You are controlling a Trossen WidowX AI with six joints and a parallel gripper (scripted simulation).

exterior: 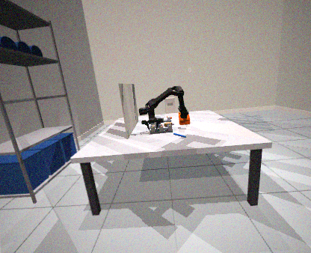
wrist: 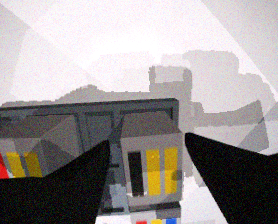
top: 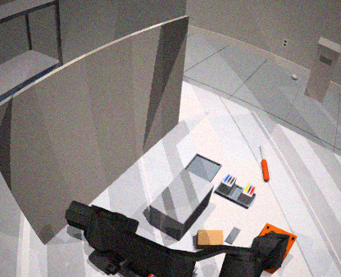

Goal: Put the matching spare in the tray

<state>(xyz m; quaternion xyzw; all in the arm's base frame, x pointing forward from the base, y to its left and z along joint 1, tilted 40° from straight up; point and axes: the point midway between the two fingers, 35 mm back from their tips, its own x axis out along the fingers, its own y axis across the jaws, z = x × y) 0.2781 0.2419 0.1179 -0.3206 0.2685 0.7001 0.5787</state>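
Right now my gripper tip is 6 cm short of the square grey tray, 41 cm to the left of it and 2 cm above it. Also, from my gripper tip: mounted unit (23 cm to the right, 3 cm above); then cardboard box (12 cm behind, 21 cm to the right); then tall grey panel (24 cm ahead, 21 cm to the right, 21 cm above).
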